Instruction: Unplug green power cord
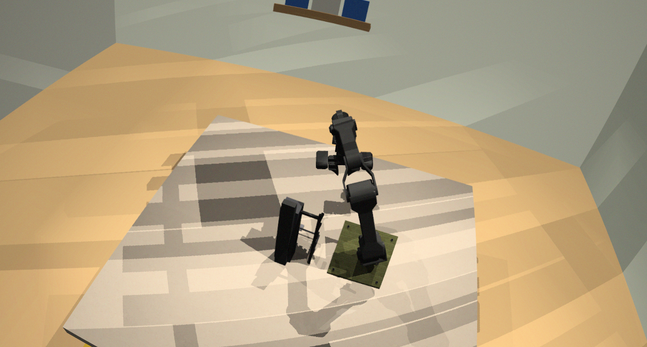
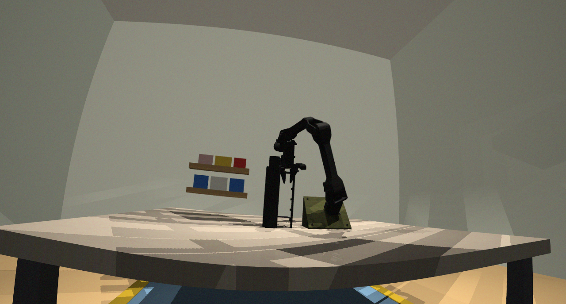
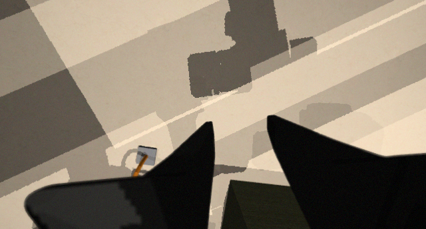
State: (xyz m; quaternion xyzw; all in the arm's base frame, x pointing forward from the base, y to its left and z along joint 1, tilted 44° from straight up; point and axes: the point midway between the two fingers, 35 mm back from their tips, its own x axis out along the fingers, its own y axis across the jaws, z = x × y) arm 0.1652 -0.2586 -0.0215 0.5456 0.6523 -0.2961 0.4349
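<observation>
The green plug is 190 mm to the left of my gripper tip, 110 mm below it and 100 mm ahead of it.
</observation>
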